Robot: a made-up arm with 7 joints. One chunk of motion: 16 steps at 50 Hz.
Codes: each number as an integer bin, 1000 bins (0 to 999) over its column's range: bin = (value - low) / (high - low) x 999, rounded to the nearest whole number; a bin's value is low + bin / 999 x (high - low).
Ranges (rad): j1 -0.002..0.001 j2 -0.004..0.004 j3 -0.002..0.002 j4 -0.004..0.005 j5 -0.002..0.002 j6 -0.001..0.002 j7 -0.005..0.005
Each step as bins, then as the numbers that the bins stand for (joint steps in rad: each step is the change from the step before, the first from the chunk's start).
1 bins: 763 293 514 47 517 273 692
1 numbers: 0.00029 -0.00165 0.00006 -0.00358 0.00007 -0.00018 0.00193
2 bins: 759 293 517 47 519 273 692
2 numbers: 0.00028 -0.00165 0.00007 -0.00358 0.00008 -0.00018 0.00193
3 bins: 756 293 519 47 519 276 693
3 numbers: 0.00027 -0.00165 0.00008 -0.00358 0.00008 -0.00017 0.00194
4 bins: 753 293 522 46 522 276 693
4 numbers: 0.00026 -0.00165 0.00009 -0.00359 0.00009 -0.00017 0.00194
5 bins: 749 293 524 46 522 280 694
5 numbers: 0.00025 -0.00165 0.00010 -0.00359 0.00009 -0.00016 0.00195
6 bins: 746 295 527 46 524 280 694
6 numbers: 0.00024 -0.00164 0.00011 -0.00359 0.00010 -0.00016 0.00195
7 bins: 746 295 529 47 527 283 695
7 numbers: 0.00024 -0.00164 0.00012 -0.00358 0.00011 -0.00015 0.00196
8 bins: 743 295 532 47 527 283 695
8 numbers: 0.00023 -0.00164 0.00013 -0.00358 0.00011 -0.00015 0.00196
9 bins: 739 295 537 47 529 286 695
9 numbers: 0.00022 -0.00164 0.00015 -0.00358 0.00012 -0.00014 0.00196
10 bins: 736 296 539 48 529 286 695
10 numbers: 0.00021 -0.00163 0.00016 -0.00357 0.00012 -0.00014 0.00196
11 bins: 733 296 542 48 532 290 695
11 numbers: 0.00020 -0.00163 0.00017 -0.00357 0.00013 -0.00013 0.00196
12 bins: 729 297 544 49 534 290 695
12 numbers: 0.00019 -0.00162 0.00018 -0.00356 0.00014 -0.00013 0.00196
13 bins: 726 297 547 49 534 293 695
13 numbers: 0.00018 -0.00162 0.00019 -0.00356 0.00014 -0.00012 0.00196
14 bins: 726 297 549 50 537 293 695
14 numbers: 0.00018 -0.00162 0.00020 -0.00355 0.00015 -0.00012 0.00196
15 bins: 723 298 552 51 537 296 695
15 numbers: 0.00017 -0.00161 0.00021 -0.00354 0.00015 -0.00011 0.00196
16 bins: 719 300 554 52 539 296 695
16 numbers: 0.00016 -0.00160 0.00022 -0.00353 0.00016 -0.00011 0.00196
